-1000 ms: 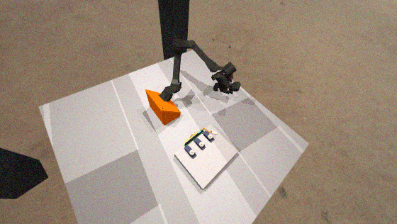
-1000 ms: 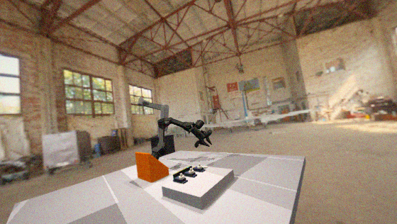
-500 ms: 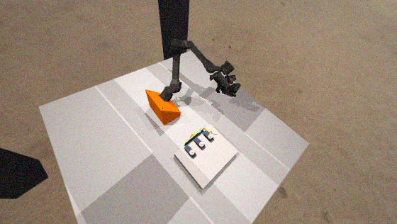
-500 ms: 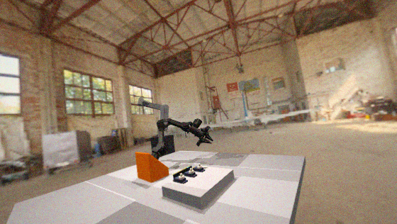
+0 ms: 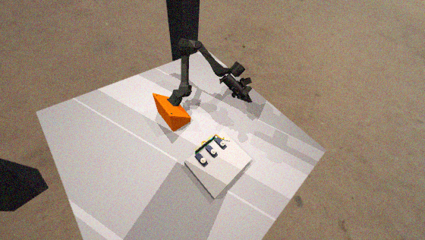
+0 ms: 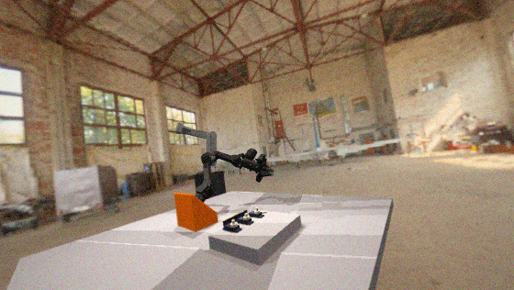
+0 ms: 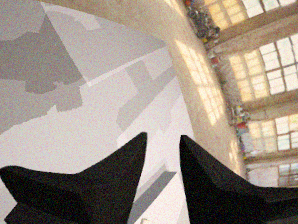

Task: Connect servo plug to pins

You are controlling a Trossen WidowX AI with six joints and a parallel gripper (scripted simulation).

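My gripper tip is 4 cm past the pin row, 33 cm to the left of it and 14 cm above it. Also, from my gripper tip: grey printed holder (12 cm ahead, 34 cm to the right, 18 cm below).
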